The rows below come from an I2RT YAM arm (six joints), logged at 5 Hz.
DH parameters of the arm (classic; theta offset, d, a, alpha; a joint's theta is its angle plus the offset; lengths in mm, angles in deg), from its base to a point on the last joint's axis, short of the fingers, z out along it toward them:
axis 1: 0 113.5 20 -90
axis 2: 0 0 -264 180
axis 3: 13.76 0 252.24 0
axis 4: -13.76 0 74 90
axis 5: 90 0 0 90
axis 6: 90 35.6 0 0
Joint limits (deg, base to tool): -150..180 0..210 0..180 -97..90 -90..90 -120..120
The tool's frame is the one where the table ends.
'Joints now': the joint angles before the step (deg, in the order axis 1, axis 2, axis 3, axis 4, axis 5, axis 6). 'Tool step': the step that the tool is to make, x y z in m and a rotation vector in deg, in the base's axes. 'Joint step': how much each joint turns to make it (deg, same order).
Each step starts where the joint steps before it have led.
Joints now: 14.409, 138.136, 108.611, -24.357, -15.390, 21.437
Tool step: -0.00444, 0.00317, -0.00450, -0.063, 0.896, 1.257
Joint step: 0.419, -0.185, -1.147, -0.085, -0.622, -0.608
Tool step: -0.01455, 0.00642, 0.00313, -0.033, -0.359, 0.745
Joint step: 1.144, -3.220, -5.128, 2.317, 0.334, 0.262
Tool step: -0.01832, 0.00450, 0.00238, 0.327, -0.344, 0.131
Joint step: 1.120, -3.939, -6.510, 3.250, 0.404, 0.963
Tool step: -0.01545, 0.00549, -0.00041, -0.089, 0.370, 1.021
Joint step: 1.177, -2.599, -4.471, 1.532, 0.069, 0.148
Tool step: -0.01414, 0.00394, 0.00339, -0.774, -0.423, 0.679
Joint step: 1.073, -2.793, -3.861, 1.169, 0.935, -0.197
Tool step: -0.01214, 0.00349, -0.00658, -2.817, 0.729, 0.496
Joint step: 1.093, -1.073, -2.860, -0.064, 2.309, -0.912
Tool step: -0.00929, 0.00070, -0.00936, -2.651, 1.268, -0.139
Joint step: 0.665, -0.291, -2.231, -0.268, 2.140, -0.437
